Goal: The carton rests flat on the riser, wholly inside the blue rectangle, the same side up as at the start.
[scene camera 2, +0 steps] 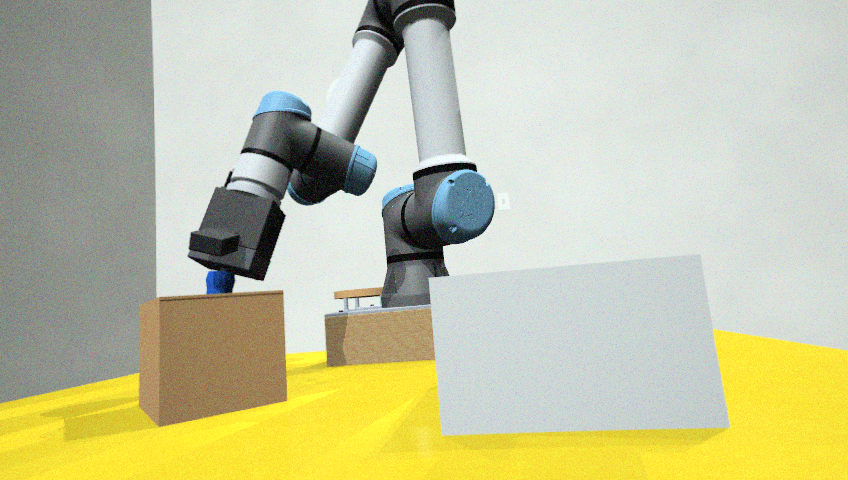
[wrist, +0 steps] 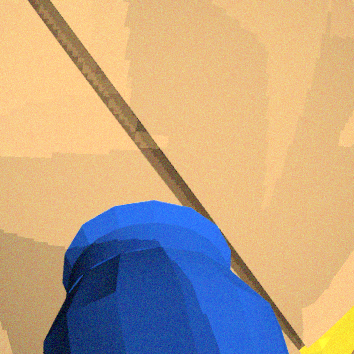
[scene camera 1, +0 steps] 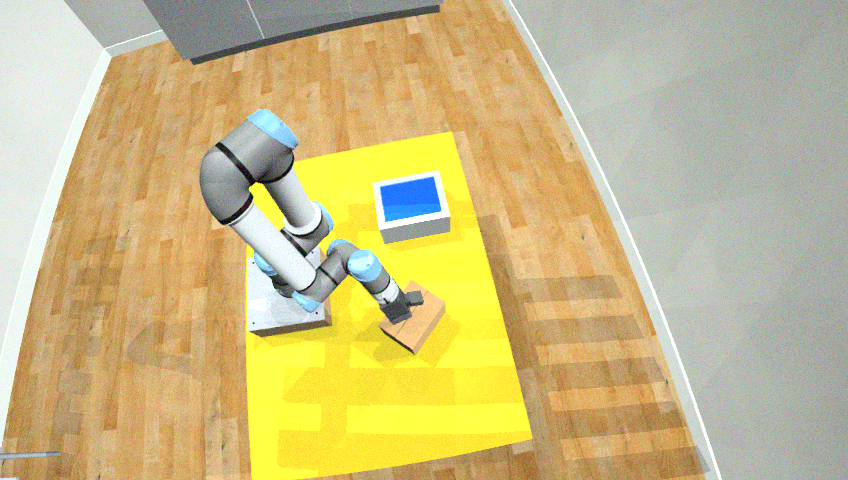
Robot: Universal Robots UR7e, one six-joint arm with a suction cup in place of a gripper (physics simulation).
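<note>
The brown carton stands on the yellow mat, to the right of the robot base. My suction cup is pressed onto the carton's top face beside its tape seam; in scene camera 1 the dark tool head hides the cup. The carton's underside rests on the mat. The white riser with the blue rectangle on top stands further back on the mat, with nothing on it.
The arm's pedestal stands at the mat's left edge, close to the carton. Wooden floor surrounds the mat. A grey cabinet stands at the back wall.
</note>
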